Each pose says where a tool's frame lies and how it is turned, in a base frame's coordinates. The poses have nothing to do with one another.
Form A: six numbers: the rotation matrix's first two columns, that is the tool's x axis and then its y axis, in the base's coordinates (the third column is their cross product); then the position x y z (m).
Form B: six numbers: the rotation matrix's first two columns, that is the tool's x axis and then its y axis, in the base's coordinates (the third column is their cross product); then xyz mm. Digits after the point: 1 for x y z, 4 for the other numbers.
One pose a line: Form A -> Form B
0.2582 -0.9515 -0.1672 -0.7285 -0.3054 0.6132 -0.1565 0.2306 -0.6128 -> 0.2582 -0.9515 -0.1672 -0.7285 -0.3054 0.6132 -156.5 230.6 -612.8
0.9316 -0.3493 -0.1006 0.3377 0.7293 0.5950 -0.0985 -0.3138 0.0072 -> 0.9316 -0.3493 -0.1006 0.3377 0.7293 0.5950 -98.5 -313.8 7.2
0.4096 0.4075 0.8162 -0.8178 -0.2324 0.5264 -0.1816 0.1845 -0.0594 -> 0.4096 0.4075 0.8162 -0.8178 -0.2324 0.5264 -181.6 184.5 -59.4
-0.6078 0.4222 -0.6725 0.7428 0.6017 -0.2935 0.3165 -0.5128 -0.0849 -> -0.6078 0.4222 -0.6725 0.7428 0.6017 -0.2935 316.5 -512.8 -84.9
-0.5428 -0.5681 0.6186 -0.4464 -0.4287 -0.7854 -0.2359 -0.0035 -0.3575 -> -0.5428 -0.5681 0.6186 -0.4464 -0.4287 -0.7854 -235.9 -3.5 -357.5
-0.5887 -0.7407 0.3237 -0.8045 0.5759 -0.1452 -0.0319 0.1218 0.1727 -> -0.5887 -0.7407 0.3237 -0.8045 0.5759 -0.1452 -31.9 121.8 172.7
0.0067 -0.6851 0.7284 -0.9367 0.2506 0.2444 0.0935 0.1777 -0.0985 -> 0.0067 -0.6851 0.7284 -0.9367 0.2506 0.2444 93.5 177.7 -98.5
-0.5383 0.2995 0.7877 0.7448 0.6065 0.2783 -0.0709 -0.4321 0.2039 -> -0.5383 0.2995 0.7877 0.7448 0.6065 0.2783 -70.9 -432.1 203.9
